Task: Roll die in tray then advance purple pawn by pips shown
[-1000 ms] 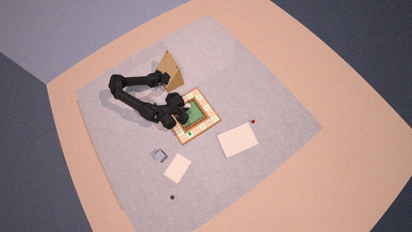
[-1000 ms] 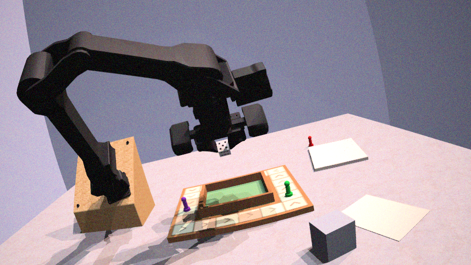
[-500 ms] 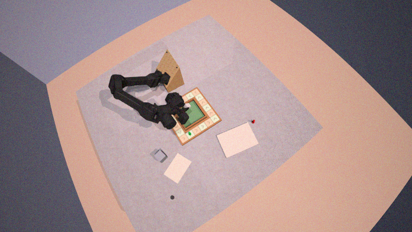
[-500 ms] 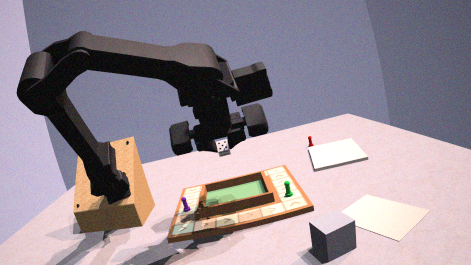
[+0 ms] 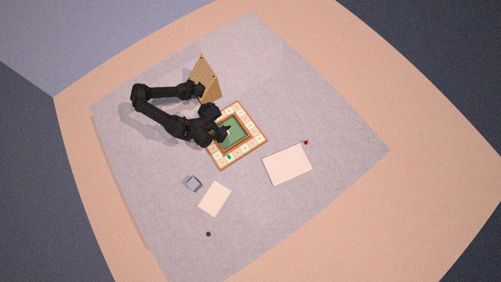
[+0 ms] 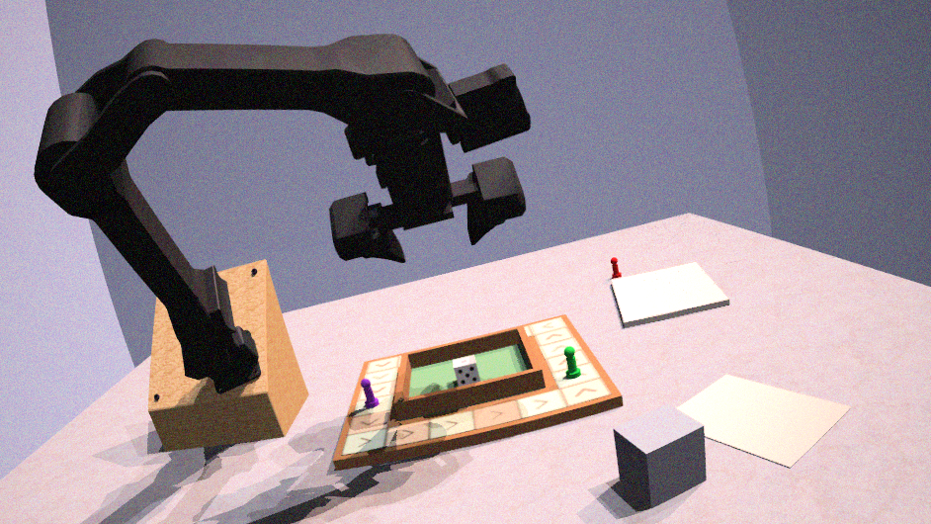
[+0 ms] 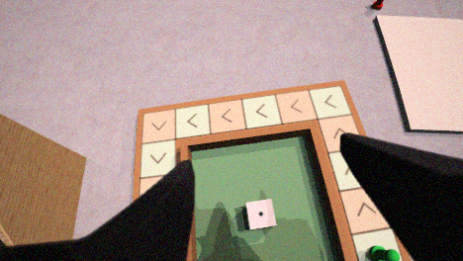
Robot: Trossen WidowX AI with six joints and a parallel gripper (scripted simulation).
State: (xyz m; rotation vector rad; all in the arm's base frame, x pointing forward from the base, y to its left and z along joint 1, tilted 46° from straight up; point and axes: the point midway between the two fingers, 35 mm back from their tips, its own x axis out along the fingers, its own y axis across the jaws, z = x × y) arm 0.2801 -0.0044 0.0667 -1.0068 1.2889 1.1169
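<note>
My gripper tip is now 140 mm above the purple pawn, 120 mm past it and 10 mm to the left of it. From my gripper tip the other things lie so: grey cube (300 mm to the right, 140 mm below, 100 mm ahead); green tray (160 mm below); green pawn (140 mm below, 100 mm ahead, 80 mm to the right).
</note>
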